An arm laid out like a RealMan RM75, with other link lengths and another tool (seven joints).
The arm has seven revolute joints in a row. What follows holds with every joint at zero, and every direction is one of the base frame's. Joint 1 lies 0.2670 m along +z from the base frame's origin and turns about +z. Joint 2 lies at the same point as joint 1 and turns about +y. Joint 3 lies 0.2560 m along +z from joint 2 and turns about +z. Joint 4 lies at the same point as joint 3 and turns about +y. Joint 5 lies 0.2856 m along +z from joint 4 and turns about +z. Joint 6 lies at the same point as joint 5 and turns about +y. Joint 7 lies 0.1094 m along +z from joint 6 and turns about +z. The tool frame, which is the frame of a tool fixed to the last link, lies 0.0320 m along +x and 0.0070 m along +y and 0.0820 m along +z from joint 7; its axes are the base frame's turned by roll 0.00, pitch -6.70 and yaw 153.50 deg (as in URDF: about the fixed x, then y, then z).
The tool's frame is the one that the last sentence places.
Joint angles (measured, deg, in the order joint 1, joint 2, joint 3, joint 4, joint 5, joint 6, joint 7), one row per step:
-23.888 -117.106 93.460 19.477 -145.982 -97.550 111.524
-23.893 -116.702 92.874 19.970 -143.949 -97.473 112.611
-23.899 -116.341 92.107 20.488 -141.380 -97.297 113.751
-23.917 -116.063 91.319 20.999 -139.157 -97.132 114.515
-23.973 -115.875 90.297 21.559 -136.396 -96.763 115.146
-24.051 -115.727 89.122 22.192 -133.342 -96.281 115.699
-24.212 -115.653 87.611 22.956 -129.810 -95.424 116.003
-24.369 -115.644 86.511 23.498 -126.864 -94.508 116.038
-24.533 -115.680 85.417 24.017 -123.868 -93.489 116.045
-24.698 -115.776 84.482 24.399 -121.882 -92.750 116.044
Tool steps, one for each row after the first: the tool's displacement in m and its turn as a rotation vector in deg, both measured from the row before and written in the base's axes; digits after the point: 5 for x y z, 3 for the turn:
0.00036 -0.00122 -0.00043 0.500 1.806 -1.412
0.00016 -0.00163 -0.00163 0.366 2.128 -1.543
0.00024 -0.00093 -0.00104 0.250 1.692 -1.257
0.00023 -0.00075 -0.00240 0.026 1.975 -1.248
0.00014 -0.00049 -0.00285 -0.035 2.142 -1.262
0.00009 0.00090 -0.00361 -0.106 2.465 -1.092
-0.00058 0.00085 -0.00425 -0.355 2.187 -0.641
-0.00099 0.00095 -0.00473 -0.359 2.279 -0.548
-0.00025 0.00150 -0.00273 -0.034 1.420 -0.308

